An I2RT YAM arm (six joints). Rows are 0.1 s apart.
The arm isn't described. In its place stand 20 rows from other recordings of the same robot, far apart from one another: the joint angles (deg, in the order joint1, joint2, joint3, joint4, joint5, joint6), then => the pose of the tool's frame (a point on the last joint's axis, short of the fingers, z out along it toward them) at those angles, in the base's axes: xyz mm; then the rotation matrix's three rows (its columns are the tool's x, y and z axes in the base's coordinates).
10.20, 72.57, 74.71, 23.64, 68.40, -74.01 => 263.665 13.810 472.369; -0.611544 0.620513 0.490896; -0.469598 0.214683 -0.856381; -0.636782 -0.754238 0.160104
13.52, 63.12, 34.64, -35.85, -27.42, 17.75 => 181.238 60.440 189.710; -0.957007 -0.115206 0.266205; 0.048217 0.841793 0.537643; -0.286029 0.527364 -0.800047
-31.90, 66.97, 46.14, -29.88, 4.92, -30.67 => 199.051 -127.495 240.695; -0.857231 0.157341 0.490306; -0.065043 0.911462 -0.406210; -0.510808 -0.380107 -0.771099
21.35, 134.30, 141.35, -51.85, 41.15, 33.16 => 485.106 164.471 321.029; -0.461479 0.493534 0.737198; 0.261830 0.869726 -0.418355; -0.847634 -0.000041 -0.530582
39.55, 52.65, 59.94, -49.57, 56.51, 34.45 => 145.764 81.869 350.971; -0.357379 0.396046 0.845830; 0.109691 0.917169 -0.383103; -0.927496 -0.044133 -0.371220
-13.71, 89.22, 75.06, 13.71, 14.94, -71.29 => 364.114 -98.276 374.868; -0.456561 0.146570 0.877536; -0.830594 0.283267 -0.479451; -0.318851 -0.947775 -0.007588
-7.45, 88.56, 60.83, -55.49, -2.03, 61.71 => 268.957 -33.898 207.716; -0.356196 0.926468 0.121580; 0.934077 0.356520 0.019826; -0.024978 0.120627 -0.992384
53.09, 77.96, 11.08, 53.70, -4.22, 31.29 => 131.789 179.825 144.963; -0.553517 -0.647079 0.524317; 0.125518 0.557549 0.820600; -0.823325 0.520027 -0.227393
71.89, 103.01, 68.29, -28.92, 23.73, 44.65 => 126.237 339.908 184.991; -0.770596 -0.383751 0.508839; -0.286529 0.921766 0.261242; -0.569283 0.055515 -0.820265
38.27, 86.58, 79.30, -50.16, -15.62, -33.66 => 239.922 201.485 314.236; -0.157092 -0.957939 0.240154; -0.803835 0.265297 0.532416; -0.573734 -0.109406 -0.811702
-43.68, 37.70, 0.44, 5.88, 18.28, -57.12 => 89.539 -100.946 118.234; -0.917808 0.144887 0.369644; -0.226163 0.574415 -0.786701; -0.326312 -0.805640 -0.494434
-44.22, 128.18, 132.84, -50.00, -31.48, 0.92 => 368.330 -332.495 326.500; -0.504367 0.339858 0.793795; 0.509925 0.859102 -0.043820; -0.696844 0.382675 -0.606604
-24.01, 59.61, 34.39, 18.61, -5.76, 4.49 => 222.834 -95.347 278.521; -0.080264 0.321042 0.943658; 0.121020 0.942847 -0.310473; -0.989400 0.089282 -0.114529
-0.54, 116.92, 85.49, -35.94, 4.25, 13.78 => 421.956 -6.615 171.263; -0.887372 0.256667 0.383005; 0.245914 0.966171 -0.077722; -0.389997 0.025218 -0.920471
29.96, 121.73, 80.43, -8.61, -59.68, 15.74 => 367.357 247.223 151.057; -0.836993 -0.526417 -0.149425; -0.324391 0.257405 0.910227; -0.440696 0.810326 -0.386211
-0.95, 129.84, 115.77, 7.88, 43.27, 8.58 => 540.225 -33.363 304.075; -0.003153 0.701744 0.712423; 0.108697 0.708445 -0.697345; -0.994070 0.075240 -0.078511
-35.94, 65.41, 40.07, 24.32, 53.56, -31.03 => 187.525 -171.318 301.235; -0.527764 0.849347 0.008650; 0.004416 0.012928 -0.999907; -0.849380 -0.527677 -0.010574
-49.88, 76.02, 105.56, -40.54, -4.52, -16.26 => 161.483 -187.278 521.783; -0.317526 0.649544 0.690848; -0.056355 0.714336 -0.697530; -0.946573 -0.260417 -0.190216
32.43, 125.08, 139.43, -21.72, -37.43, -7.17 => 406.735 284.057 435.276; 0.009228 -0.940821 0.338778; -0.111564 0.335708 0.935336; -0.993714 -0.046427 -0.101864
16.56, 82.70, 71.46, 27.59, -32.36, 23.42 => 318.848 114.690 415.752; -0.043764 -0.779902 0.624369; 0.337257 0.576747 0.744057; -0.940395 0.243136 0.237787
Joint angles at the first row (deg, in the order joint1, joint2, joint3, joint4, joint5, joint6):
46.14 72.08 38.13 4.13 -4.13 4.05
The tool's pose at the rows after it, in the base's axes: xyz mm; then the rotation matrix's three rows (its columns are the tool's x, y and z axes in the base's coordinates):
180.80 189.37 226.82; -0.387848 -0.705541 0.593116; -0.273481 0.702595 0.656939; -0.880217 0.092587 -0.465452
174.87 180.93 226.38; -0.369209 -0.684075 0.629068; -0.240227 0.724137 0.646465; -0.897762 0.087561 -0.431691
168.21 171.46 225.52; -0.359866 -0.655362 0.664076; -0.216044 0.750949 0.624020; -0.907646 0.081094 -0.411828
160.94 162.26 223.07; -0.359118 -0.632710 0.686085; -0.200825 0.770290 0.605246; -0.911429 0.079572 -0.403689
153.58 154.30 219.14; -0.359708 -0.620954 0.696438; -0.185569 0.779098 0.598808; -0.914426 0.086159 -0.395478
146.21 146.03 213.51; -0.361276 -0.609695 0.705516; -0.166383 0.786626 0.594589; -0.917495 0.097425 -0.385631
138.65 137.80 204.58; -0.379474 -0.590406 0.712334; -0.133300 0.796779 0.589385; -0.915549 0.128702 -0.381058
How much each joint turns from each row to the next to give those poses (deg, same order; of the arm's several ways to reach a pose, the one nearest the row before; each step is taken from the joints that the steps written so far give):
-0.03 -2.83 -1.74 0.98 2.52 1.11
-0.11 -2.90 -2.68 1.96 1.81 0.51
-0.09 -3.25 -2.44 0.42 2.25 0.55
-0.04 -3.26 -2.34 -0.45 1.62 0.57
0.05 -3.05 -2.44 -0.13 0.73 0.67
-0.04 -3.17 -2.78 0.22 0.51 0.83
0.00 -3.05 -3.23 0.44 0.49 2.11

